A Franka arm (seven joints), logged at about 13 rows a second.
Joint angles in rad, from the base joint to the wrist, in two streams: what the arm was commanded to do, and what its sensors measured. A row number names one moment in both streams.
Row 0, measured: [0.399 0.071 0.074 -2.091 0.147 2.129 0.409]
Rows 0 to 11, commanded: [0.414 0.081 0.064 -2.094 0.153 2.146 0.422]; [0.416 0.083 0.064 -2.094 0.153 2.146 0.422]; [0.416 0.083 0.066 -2.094 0.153 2.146 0.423]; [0.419 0.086 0.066 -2.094 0.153 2.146 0.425]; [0.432 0.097 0.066 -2.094 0.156 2.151 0.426]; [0.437 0.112 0.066 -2.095 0.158 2.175 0.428]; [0.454 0.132 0.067 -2.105 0.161 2.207 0.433]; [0.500 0.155 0.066 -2.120 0.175 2.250 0.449]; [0.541 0.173 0.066 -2.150 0.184 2.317 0.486]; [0.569 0.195 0.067 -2.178 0.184 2.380 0.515]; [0.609 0.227 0.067 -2.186 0.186 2.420 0.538]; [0.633 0.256 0.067 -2.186 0.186 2.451 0.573]
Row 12, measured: [0.576 0.205 0.076 -2.174 0.169 2.379 0.513]
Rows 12 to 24, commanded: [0.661 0.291 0.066 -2.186 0.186 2.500 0.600]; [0.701 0.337 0.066 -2.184 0.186 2.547 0.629]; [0.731 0.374 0.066 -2.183 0.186 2.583 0.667]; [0.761 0.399 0.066 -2.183 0.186 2.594 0.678]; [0.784 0.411 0.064 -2.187 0.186 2.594 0.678]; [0.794 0.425 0.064 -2.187 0.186 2.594 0.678]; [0.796 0.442 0.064 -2.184 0.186 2.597 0.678]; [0.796 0.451 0.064 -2.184 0.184 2.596 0.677]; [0.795 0.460 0.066 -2.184 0.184 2.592 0.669]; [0.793 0.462 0.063 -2.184 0.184 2.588 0.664]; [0.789 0.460 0.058 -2.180 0.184 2.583 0.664]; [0.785 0.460 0.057 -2.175 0.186 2.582 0.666]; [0.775 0.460 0.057 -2.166 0.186 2.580 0.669]
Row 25, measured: [0.786 0.456 0.061 -2.191 0.171 2.591 0.670]
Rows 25 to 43, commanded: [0.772 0.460 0.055 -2.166 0.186 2.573 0.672]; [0.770 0.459 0.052 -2.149 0.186 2.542 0.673]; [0.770 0.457 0.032 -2.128 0.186 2.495 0.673]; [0.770 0.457 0.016 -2.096 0.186 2.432 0.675]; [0.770 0.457 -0.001 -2.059 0.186 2.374 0.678]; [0.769 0.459 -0.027 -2.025 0.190 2.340 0.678]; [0.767 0.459 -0.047 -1.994 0.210 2.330 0.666]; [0.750 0.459 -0.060 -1.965 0.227 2.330 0.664]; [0.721 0.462 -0.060 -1.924 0.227 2.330 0.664]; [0.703 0.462 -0.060 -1.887 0.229 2.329 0.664]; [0.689 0.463 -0.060 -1.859 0.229 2.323 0.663]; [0.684 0.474 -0.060 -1.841 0.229 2.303 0.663]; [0.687 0.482 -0.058 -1.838 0.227 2.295 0.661]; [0.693 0.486 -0.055 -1.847 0.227 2.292 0.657]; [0.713 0.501 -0.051 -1.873 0.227 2.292 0.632]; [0.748 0.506 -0.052 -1.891 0.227 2.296 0.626]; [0.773 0.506 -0.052 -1.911 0.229 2.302 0.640]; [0.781 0.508 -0.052 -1.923 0.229 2.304 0.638]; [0.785 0.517 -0.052 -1.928 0.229 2.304 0.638]
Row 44, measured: [0.771 0.516 -0.045 -1.911 0.205 2.296 0.654]
